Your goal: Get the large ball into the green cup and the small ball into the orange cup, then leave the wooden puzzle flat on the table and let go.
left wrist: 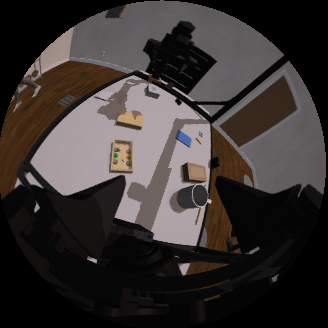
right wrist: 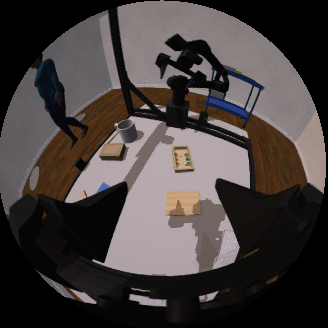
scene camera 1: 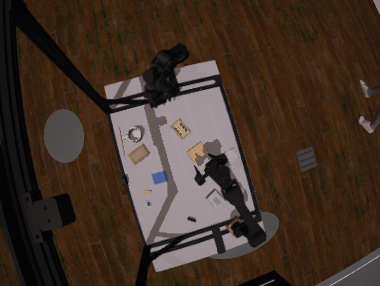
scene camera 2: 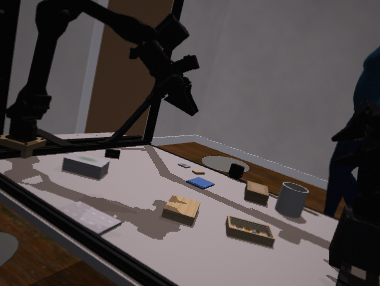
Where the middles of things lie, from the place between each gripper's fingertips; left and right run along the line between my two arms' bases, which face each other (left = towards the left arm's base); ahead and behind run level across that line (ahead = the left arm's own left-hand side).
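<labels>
There is the wooden puzzle [scene camera 2: 239, 228], 24 cm below my right hand, 21 cm to the left of it and 3 cm ahead of it.
As for the wooden puzzle and my left hand, the hand is 5 cm short of the puzzle and 13 cm to the left of it, and it is also 24 cm above it.
</labels>
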